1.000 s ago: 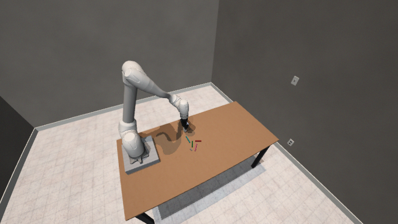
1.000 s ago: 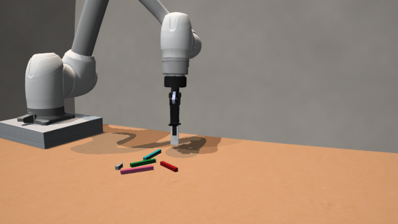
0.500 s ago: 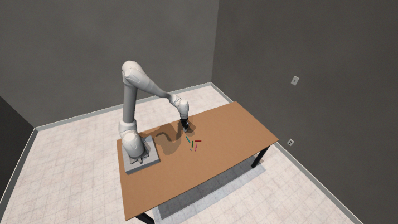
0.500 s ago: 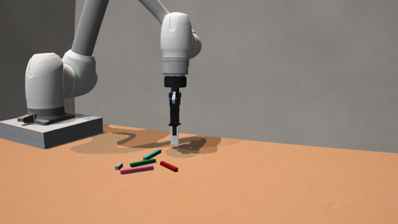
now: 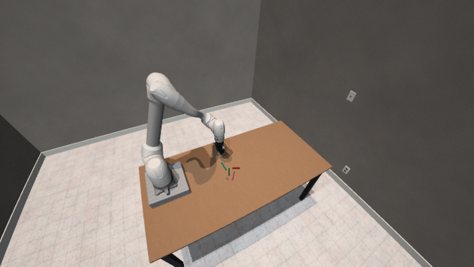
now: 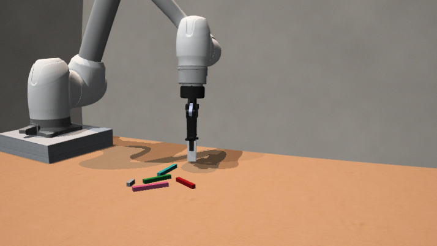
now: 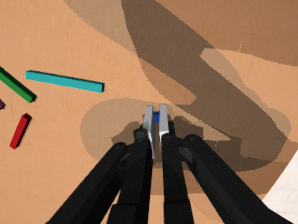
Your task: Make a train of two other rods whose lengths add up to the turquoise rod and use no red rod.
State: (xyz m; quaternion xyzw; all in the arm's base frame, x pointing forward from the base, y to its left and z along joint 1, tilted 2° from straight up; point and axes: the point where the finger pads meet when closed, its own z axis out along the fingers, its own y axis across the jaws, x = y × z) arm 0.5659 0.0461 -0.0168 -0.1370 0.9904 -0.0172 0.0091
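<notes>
Now: hand 3 cm above the blue rod. Also, from my hand: red rod: 20 cm to the right, 6 cm ahead, 3 cm below; turquoise rod: 12 cm to the right, 3 cm below, 3 cm behind; green rod: 20 cm to the right, 3 cm below, 2 cm behind.
</notes>
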